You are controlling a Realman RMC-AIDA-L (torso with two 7-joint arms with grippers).
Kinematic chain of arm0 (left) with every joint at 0, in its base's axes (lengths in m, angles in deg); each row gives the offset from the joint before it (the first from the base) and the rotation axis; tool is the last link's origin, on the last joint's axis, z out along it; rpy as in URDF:
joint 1: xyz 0 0 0.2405 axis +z
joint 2: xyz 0 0 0 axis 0.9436 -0.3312 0
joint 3: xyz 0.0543 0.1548 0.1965 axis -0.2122 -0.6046 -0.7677
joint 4: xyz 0 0 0 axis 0.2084 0.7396 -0.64
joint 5: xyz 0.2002 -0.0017 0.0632 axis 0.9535 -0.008 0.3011
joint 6: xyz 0 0 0 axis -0.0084 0.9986 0.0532
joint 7: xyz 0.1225 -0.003 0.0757 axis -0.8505 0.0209 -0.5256
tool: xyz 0 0 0 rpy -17.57 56.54 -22.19
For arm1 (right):
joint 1: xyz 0 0 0.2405 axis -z
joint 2: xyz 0 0 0 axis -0.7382 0.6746 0
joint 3: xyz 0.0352 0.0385 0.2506 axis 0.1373 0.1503 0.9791
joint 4: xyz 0 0 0 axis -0.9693 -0.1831 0.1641
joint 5: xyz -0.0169 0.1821 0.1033 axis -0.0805 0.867 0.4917
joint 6: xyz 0 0 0 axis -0.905 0.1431 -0.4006
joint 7: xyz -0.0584 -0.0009 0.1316 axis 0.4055 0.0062 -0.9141
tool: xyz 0 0 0 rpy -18.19 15.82 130.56
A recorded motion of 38 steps. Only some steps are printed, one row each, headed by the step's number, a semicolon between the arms.
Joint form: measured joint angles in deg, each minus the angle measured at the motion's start. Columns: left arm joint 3, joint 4, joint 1, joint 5, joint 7, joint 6, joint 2; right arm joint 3, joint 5, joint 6, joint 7, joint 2, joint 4, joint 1.
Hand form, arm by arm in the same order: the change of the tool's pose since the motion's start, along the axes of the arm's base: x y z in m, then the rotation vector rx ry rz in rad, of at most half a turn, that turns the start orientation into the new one. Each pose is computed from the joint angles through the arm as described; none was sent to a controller.
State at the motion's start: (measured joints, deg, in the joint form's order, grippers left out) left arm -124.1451 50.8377 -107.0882 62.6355 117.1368 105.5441 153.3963; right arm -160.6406 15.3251 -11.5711 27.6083 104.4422 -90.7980 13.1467
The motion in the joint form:
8: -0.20 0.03 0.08 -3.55 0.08 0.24 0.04; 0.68 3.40 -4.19 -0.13 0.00 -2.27 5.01
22: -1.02 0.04 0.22 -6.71 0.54 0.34 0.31; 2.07 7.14 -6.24 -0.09 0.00 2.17 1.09
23: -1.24 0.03 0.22 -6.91 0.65 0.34 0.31; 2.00 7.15 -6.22 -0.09 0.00 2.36 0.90
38: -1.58 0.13 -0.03 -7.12 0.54 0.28 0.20; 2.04 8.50 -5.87 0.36 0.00 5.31 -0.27
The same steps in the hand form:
8: 0.0068 -0.0058 -0.0023 -0.0318 -0.0200 -0.0506; 0.0137 -0.0133 0.0171 0.0164 0.1138 -0.0286
22: 0.0137 -0.0111 -0.0072 -0.0730 -0.0414 -0.0949; 0.0082 0.0018 0.0256 0.0311 0.1634 -0.0393
23: 0.0145 -0.0115 -0.0080 -0.0784 -0.0420 -0.0980; 0.0078 0.0022 0.0251 0.0295 0.1613 -0.0388
38: 0.0172 -0.0119 -0.0088 -0.0807 -0.0370 -0.1097; 0.0142 0.0089 0.0236 0.0361 0.1514 -0.0776

